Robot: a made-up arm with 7 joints.
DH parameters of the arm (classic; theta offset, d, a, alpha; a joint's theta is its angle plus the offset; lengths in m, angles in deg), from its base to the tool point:
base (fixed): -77.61 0 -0.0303 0
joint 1: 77.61 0.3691 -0.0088 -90
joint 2: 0 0.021 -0.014 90
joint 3: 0 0.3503 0.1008 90
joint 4: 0 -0.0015 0.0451 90
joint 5: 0 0.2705 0.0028 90
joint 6: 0 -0.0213 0.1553 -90
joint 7: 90 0.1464 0.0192 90
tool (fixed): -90 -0.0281 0 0
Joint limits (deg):
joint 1: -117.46..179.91
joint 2: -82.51..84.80
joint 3: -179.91..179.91
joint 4: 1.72..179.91
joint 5: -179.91..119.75
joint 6: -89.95..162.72
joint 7: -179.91..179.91
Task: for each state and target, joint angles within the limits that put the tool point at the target. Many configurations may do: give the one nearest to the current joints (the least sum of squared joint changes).
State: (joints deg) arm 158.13 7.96 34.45 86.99 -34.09 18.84 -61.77
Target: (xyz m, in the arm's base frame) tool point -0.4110 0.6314 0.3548
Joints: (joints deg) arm 119.57 40.45 4.07 86.58 -29.14 26.47 -62.79
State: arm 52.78 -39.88 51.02 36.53 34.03 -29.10 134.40
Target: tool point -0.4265 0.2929 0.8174
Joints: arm 48.23 -40.92 68.75 61.00 22.17 -19.40 136.59
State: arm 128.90 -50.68 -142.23 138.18 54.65 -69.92 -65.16
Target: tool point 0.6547 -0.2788 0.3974
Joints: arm 154.61 -62.09 -133.56 130.00 48.14 -37.98 -63.68
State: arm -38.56 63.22 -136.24 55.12 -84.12 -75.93 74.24
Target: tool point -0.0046 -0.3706 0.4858
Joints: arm -38.63 72.10 -125.52 53.11 -86.74 -74.83 74.95
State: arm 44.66 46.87 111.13 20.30 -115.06 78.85 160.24
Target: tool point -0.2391 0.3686 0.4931
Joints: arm 20.18 62.05 125.92 26.15 -116.53 82.56 157.51
